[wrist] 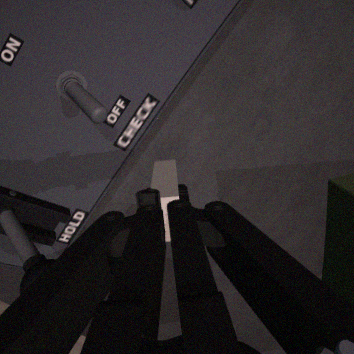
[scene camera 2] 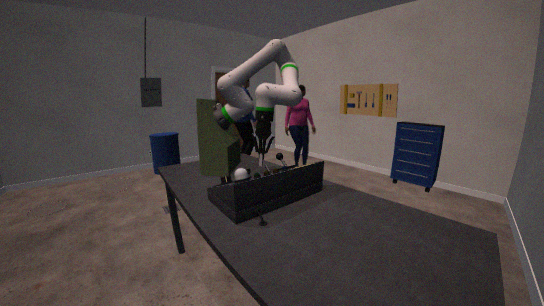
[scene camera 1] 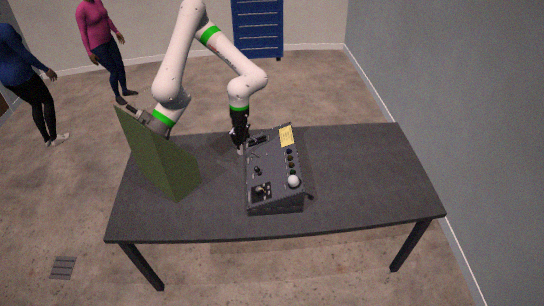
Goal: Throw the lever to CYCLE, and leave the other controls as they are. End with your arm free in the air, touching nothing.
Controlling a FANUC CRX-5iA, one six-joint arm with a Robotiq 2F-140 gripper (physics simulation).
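Frame: origin at the arm's base, x ahead, y left, z up, level; centimetres.
Where they show: gripper, fingertip midpoint: (wrist: 166, 176) (scene camera 2: 260, 165) (scene camera 1: 240, 153); arm's base, origin of the base link: (scene camera 2: 219, 120) (scene camera 1: 155, 132).
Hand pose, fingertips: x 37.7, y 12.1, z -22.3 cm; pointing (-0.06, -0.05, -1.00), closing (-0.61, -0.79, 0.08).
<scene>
Each offset is from my fingertips to the top centre of the thing. "pt": to the spot under its first point. Level surfaces: height alone.
The lever {dx +3.8, dy +11.4, dz +6.0 cm} (scene camera 2: 279, 156) (wrist: 18, 235) has a grey shaft and black knob; it leans toward the HOLD label {pt dx +1.4, dy +10.9, dz -4.1 cm} (wrist: 72, 226) from its dark slot {pt dx +7.3, dy +11.9, dz -0.7 cm} (scene camera 1: 257, 140) (wrist: 30, 205) on the control panel (scene camera 1: 272, 165) (scene camera 2: 280, 187) (wrist: 140, 40). Its knob is partly hidden behind a finger in the wrist view. The CYCLE label does not show in the wrist view. My gripper (scene camera 1: 240, 151) (scene camera 2: 261, 163) (wrist: 166, 176) is shut and empty, pointing down just outside the panel's label-side edge, between the lever and the toggle switch in the wrist view. The toggle switch {dx +8.1, dy +0.0, dz +2.2 cm} (wrist: 85, 100) leans toward OFF.
A green wedge-shaped mount (scene camera 1: 165, 160) (scene camera 2: 212, 145) stands left of the panel on the dark table {dz -10.5 cm} (scene camera 1: 370, 175) (scene camera 2: 400, 250). The panel also bears a white dome {pt dx +28.9, dy -23.5, dz +8.0 cm} (scene camera 1: 293, 181) (scene camera 2: 241, 174), several small buttons and a yellow note {pt dx +23.1, dy +11.9, dz +4.1 cm} (scene camera 1: 286, 135). Two people stand beyond the table.
</scene>
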